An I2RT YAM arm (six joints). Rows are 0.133 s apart.
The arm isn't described. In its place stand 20 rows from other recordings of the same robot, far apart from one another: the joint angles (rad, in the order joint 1, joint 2, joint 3, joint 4, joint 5, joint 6), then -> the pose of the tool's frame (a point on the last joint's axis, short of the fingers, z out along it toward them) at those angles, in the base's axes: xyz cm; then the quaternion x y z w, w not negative.
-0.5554 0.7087 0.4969 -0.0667 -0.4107 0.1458 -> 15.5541, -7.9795, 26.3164, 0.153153, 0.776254, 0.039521, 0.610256
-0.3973 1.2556 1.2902 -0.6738 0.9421 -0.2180 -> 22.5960, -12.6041, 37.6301, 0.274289, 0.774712, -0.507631, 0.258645
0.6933 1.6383 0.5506 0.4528 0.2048 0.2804 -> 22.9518, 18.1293, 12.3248, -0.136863, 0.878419, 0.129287, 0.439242
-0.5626 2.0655 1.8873 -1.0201 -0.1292 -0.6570 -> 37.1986, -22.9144, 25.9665, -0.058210, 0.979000, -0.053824, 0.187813
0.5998 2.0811 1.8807 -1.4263 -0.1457 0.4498 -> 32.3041, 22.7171, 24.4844, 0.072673, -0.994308, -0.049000, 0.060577
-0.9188 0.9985 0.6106 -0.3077 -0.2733 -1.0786 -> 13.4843, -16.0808, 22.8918, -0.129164, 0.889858, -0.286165, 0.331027
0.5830 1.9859 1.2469 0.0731 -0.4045 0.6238 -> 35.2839, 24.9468, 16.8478, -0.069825, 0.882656, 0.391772, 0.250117
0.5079 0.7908 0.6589 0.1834 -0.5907 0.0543 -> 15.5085, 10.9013, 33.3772, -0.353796, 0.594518, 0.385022, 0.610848
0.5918 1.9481 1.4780 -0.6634 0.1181 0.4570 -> 34.1928, 22.4778, 20.2383, -0.052859, 0.973140, 0.058547, 0.216281
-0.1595 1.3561 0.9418 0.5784 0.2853 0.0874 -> 31.3247, -6.0539, 34.5409, 0.186435, 0.621982, -0.119100, 0.751130
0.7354 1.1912 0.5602 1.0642 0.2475 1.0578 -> 19.4122, 16.3860, 30.8168, 0.188440, 0.510879, 0.611669, 0.573894
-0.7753 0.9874 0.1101 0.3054 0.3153 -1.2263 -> 11.2266, -12.5478, 12.5412, -0.120558, 0.861824, -0.472593, 0.139214
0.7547 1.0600 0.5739 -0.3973 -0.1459 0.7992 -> 14.5713, 14.4136, 19.7977, -0.003663, 0.939325, 0.284557, 0.191528
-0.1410 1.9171 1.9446 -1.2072 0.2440 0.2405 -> 38.9121, -6.3919, 32.8193, 0.207817, 0.951507, -0.109640, 0.198558
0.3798 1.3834 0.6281 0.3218 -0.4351 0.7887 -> 26.0775, 12.0254, 20.3971, 0.053239, 0.829230, 0.441722, 0.338268
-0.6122 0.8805 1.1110 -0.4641 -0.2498 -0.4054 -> 15.4211, -9.7533, 40.6333, 0.003551, 0.782391, -0.214242, 0.584767
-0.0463 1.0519 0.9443 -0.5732 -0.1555 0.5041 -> 22.3950, -0.4857, 30.7379, 0.212358, 0.875108, 0.165657, 0.402054
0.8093 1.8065 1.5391 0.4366 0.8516 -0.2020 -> 31.5989, 29.2652, 37.9744, -0.008252, 0.666682, -0.046029, 0.743874
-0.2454 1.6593 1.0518 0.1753 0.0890 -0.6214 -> 36.6043, -9.4936, 24.0034, -0.133705, 0.831101, -0.260156, 0.472983
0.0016 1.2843 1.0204 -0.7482 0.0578 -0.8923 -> 25.5632, -0.1647, 26.7872, -0.408104, 0.869895, -0.143794, 0.236765
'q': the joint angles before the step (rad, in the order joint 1, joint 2, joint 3, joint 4, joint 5, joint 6). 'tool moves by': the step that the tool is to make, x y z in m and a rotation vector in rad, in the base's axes. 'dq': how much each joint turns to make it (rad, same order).
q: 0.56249, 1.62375, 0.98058, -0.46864, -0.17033, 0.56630
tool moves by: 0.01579, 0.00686, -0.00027, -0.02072, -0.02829, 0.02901
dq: -0.00648, 0.06104, 0.06484, 0.00154, 0.01336, -0.04691
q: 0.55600, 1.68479, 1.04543, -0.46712, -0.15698, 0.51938
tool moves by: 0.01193, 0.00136, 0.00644, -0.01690, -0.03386, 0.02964
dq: -0.01412, 0.02632, 0.05531, -0.01716, 0.00878, -0.05418
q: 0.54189, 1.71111, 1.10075, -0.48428, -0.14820, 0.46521
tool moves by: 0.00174, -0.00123, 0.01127, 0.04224, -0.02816, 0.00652
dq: -0.00839, -0.02441, 0.00916, 0.01182, -0.02632, -0.00266
